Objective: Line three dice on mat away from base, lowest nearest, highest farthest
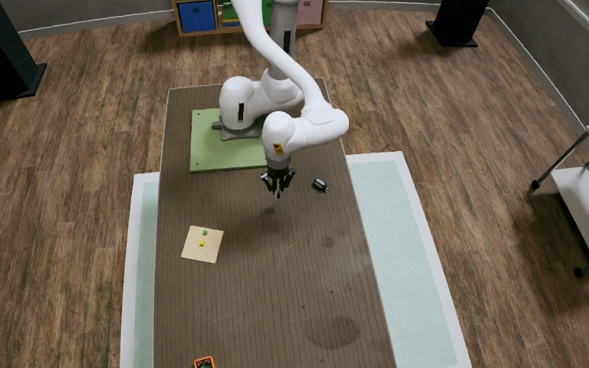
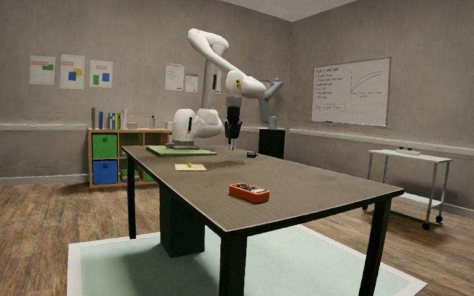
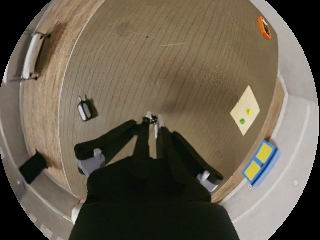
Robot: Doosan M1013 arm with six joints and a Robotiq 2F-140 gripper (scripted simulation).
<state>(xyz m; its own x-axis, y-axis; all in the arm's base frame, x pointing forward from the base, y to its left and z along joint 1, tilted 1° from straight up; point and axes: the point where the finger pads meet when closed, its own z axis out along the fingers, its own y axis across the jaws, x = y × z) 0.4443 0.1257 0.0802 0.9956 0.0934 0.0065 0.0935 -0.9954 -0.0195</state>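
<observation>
Now: hand 14 cm short of the yellow die, 32 cm to the left of it and 8 cm above it. The rest, counted from my hand: small dark die (3 cm below); then small black object (6 cm behind, 20 cm to the left, 8 cm below); then green die (10 cm ahead, 31 cm to the right, 8 cm below).
</observation>
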